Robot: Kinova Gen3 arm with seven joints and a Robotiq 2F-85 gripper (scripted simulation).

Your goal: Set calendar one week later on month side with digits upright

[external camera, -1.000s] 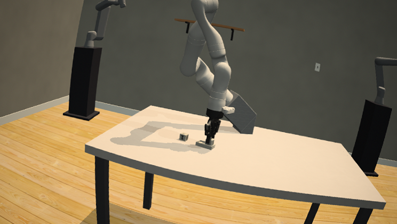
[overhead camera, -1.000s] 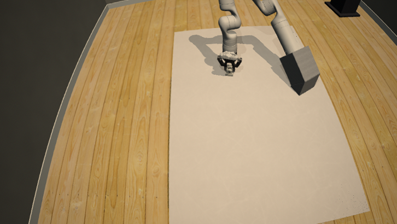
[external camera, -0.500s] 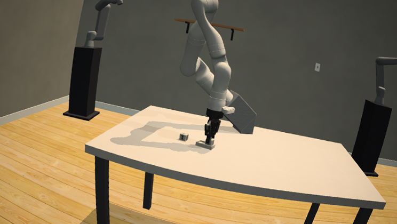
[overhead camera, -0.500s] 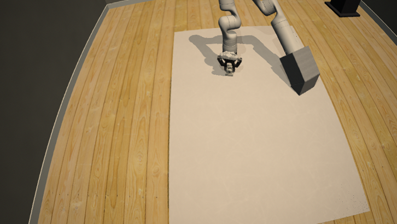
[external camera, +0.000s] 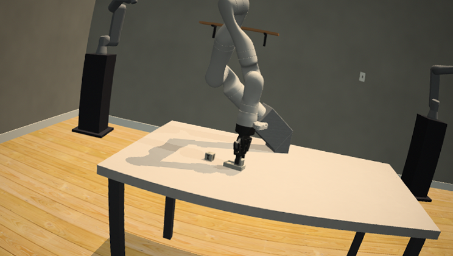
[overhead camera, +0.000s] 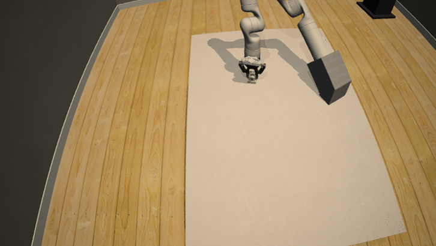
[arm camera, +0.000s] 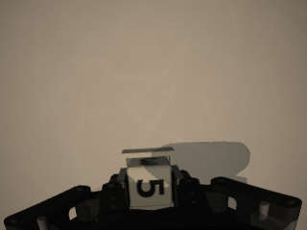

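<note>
My gripper is now 3 cm above the white calendar tray, 2 cm to the left of it and 1 cm past it. Round my hand: white digit cube (12 cm to the right, 5 cm behind, 2 cm below).
</note>
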